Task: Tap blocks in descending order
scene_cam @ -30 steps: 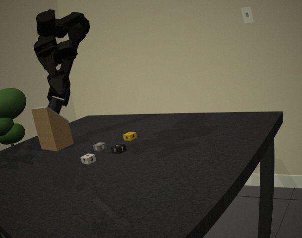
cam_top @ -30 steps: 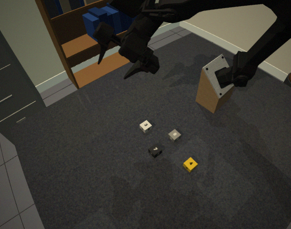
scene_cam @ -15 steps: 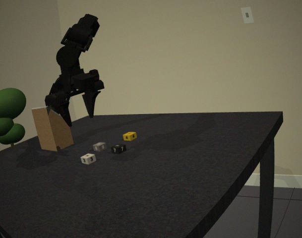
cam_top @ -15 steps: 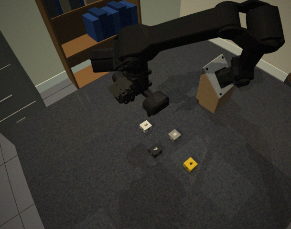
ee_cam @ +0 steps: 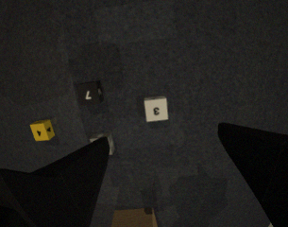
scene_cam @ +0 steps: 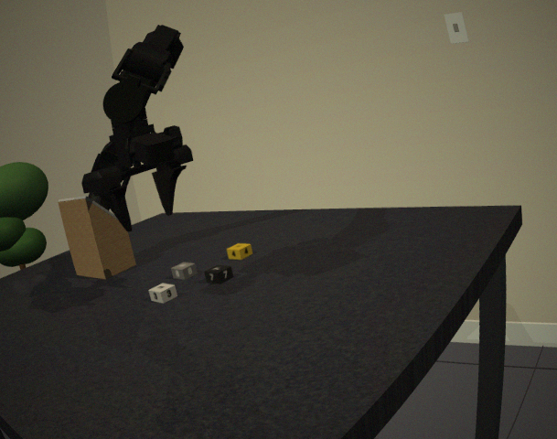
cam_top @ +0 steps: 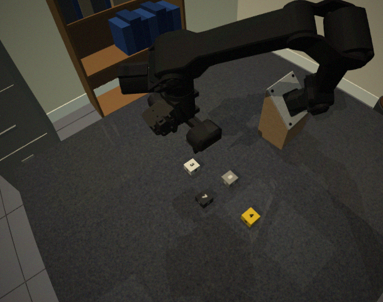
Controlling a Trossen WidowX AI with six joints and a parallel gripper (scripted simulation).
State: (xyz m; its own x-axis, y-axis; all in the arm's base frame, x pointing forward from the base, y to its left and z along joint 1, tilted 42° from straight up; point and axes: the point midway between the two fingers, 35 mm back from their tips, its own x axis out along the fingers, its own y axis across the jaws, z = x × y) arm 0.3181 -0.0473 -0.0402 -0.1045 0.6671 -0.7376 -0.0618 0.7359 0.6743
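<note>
Right now my gripper tip is 11 cm above the grey block, 9 cm to the right of it and 7 cm past it. From my gripper tip the other things lie so: black block marked 7: 11 cm below, 10 cm to the left, 2 cm ahead; then yellow block marked 4: 20 cm to the left, 11 cm below, 4 cm behind; then white block marked 3: 11 cm below, 1 cm behind.
</note>
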